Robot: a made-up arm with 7 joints.
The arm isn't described. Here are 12 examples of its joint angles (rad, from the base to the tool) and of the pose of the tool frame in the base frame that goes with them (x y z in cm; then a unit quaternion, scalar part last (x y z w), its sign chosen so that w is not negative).
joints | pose
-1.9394 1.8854 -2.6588 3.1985 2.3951 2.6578 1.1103 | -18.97 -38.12 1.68 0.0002 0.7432 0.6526 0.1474
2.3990 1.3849 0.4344 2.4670 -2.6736 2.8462 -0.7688 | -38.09 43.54 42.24 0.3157 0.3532 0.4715 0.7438
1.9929 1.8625 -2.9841 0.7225 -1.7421 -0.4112 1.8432 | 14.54 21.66 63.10 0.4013 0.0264 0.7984 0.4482
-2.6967 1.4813 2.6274 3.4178 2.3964 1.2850 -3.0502 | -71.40 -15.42 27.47 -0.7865 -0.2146 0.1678 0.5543
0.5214 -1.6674 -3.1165 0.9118 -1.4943 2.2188 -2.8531 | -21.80 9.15 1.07 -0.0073 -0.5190 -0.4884 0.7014
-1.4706 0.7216 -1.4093 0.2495 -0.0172 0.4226 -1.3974 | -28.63 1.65 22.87 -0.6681 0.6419 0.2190 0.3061
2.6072 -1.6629 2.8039 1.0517 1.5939 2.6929 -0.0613 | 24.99 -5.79 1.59 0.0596 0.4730 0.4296 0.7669
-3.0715 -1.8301 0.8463 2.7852 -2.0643 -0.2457 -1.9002 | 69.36 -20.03 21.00 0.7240 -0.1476 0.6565 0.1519
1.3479 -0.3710 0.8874 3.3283 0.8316 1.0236 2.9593 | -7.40 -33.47 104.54 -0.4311 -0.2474 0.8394 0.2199
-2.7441 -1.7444 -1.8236 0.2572 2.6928 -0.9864 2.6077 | 0.69 0.28 26.05 0.0944 -0.7272 0.5682 0.3734
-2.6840 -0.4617 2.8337 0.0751 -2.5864 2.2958 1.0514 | 32.25 -5.67 28.36 0.2335 0.4749 0.2107 0.8219
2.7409 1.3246 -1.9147 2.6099 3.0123 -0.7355 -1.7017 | -31.88 46.60 61.03 -0.3848 -0.3471 -0.6768 0.5229
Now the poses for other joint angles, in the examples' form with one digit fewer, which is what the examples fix.
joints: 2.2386 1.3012 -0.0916 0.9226 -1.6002 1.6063 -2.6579
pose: 1.2 30.3 -0.7 -0.639 -0.191 -0.688 0.286
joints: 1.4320 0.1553 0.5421 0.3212 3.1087 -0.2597 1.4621
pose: -3.8 7.9 23.8 0.267 -0.962 0.040 0.031
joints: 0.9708 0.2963 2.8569 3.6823 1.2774 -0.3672 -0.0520
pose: 17.0 40.6 83.3 -0.073 0.481 0.745 0.456
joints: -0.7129 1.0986 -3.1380 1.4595 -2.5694 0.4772 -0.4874
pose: -0.2 -2.7 96.7 -0.035 0.146 0.928 0.340
